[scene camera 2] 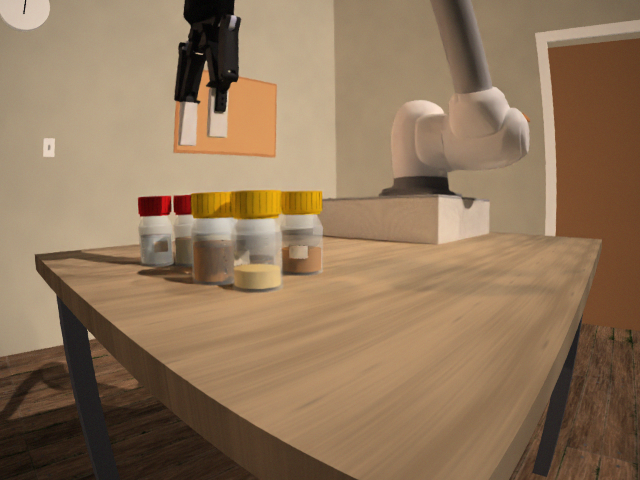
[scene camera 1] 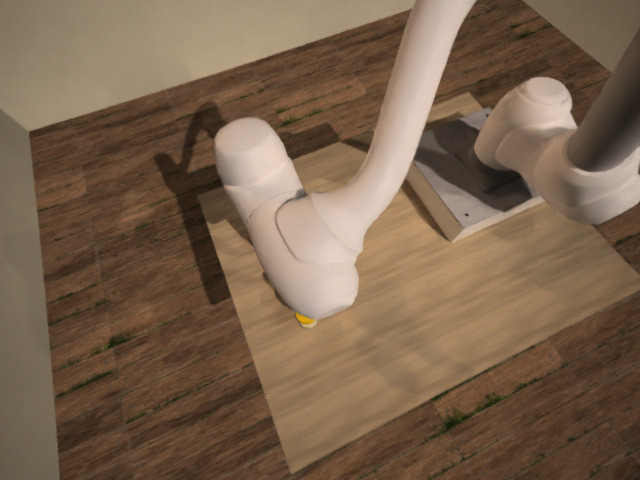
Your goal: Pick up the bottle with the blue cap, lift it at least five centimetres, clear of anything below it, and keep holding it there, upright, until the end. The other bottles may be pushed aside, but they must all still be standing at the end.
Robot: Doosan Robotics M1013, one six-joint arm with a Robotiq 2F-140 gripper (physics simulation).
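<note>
The blue-capped bottle does not show in either view; the arm covers most of the bottle group in scene camera 1, and front bottles stand in the way in scene camera 2. My gripper points down, partly open with nothing between its fingers, and hangs above the bottle caps. Three yellow-capped bottles stand upright: one with brown contents, one with pale yellow contents, and one at their right. Two red-capped bottles stand behind at the left. One yellow cap peeks out below the arm.
The bottles stand on the wooden table, near its left edge in scene camera 1. The arm's base block is at the table's far right in scene camera 1. An orange board hangs on the wall behind.
</note>
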